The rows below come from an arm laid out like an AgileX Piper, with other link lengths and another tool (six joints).
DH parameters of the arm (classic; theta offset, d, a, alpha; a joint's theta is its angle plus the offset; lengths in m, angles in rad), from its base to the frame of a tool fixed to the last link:
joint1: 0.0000 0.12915 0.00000 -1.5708
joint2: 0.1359 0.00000 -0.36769 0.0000
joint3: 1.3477 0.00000 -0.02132 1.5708
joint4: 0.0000 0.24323 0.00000 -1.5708
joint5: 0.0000 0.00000 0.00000 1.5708
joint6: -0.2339 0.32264 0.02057 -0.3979
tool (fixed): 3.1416 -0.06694 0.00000 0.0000
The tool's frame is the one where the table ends.
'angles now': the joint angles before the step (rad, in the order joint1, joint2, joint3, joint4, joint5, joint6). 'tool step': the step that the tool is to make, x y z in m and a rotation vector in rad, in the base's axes. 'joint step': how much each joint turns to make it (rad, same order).
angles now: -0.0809, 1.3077, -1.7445, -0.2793, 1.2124, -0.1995
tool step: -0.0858, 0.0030, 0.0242, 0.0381, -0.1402, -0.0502
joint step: -0.0248, -0.2313, 0.1114, 0.0090, -0.0023, 0.0554
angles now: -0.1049, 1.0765, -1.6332, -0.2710, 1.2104, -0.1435
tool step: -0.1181, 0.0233, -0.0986, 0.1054, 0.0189, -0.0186
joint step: 0.0006, -0.3897, 0.4348, 0.0436, 0.0038, 0.0822
